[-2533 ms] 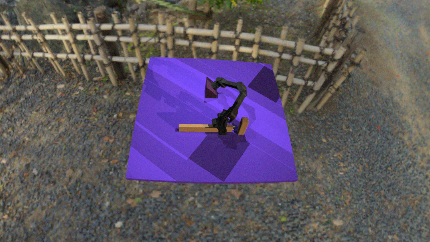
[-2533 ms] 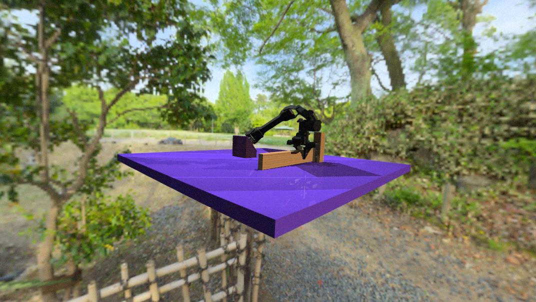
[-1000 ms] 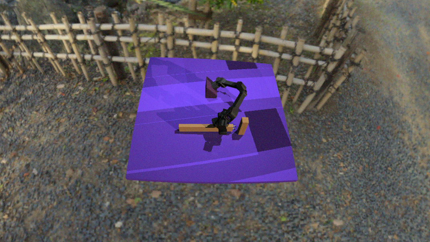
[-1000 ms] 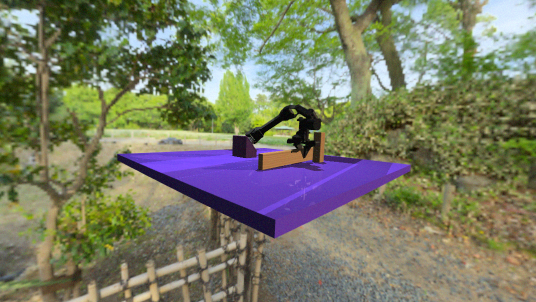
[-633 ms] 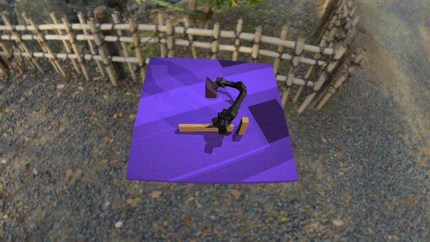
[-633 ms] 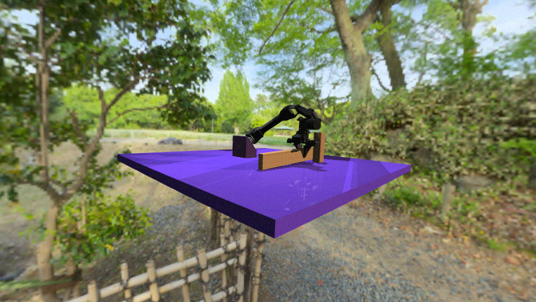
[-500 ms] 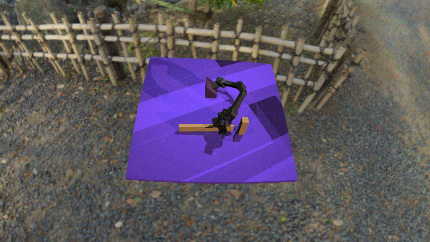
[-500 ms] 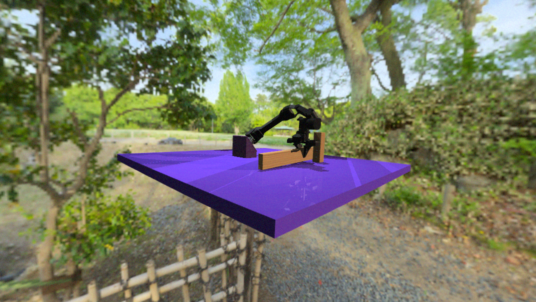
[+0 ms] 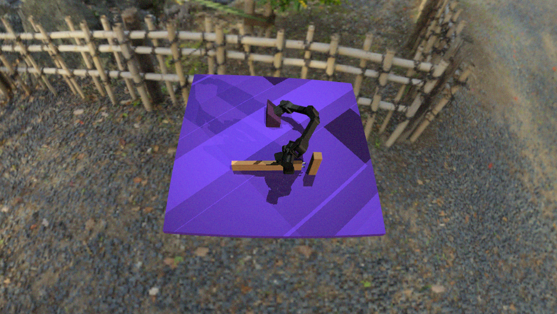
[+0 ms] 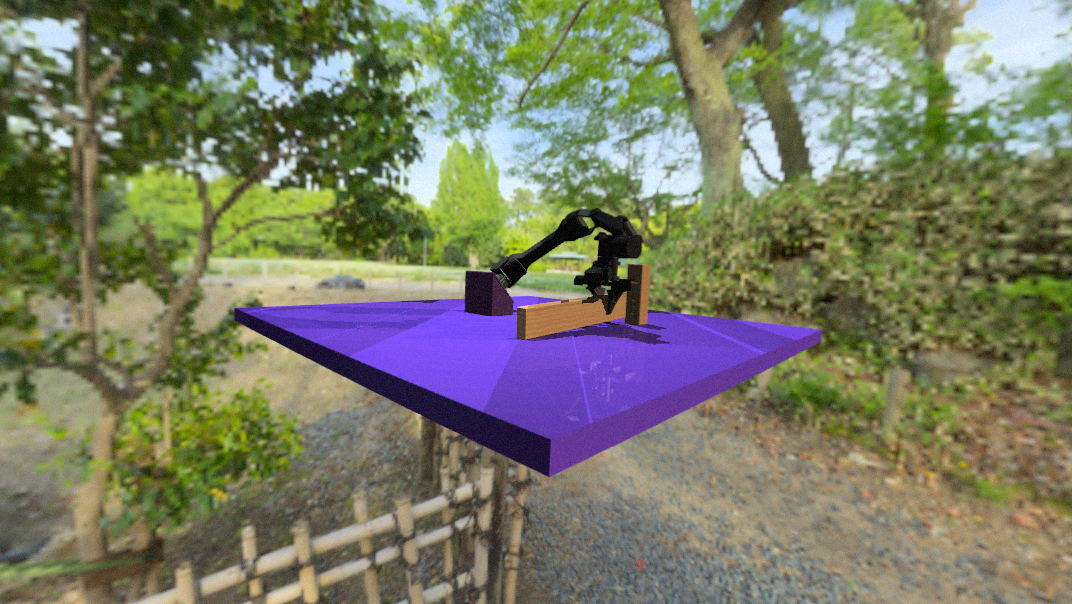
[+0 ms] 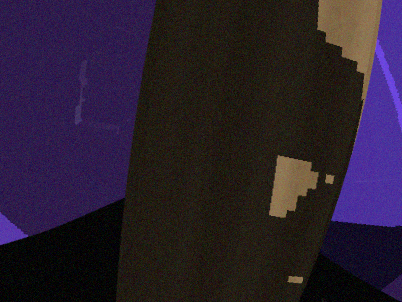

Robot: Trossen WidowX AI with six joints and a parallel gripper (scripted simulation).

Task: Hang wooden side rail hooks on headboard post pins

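The wooden headboard post lies 16 cm to the left of my gripper tip, 5 cm above it and 3 cm ahead of it.
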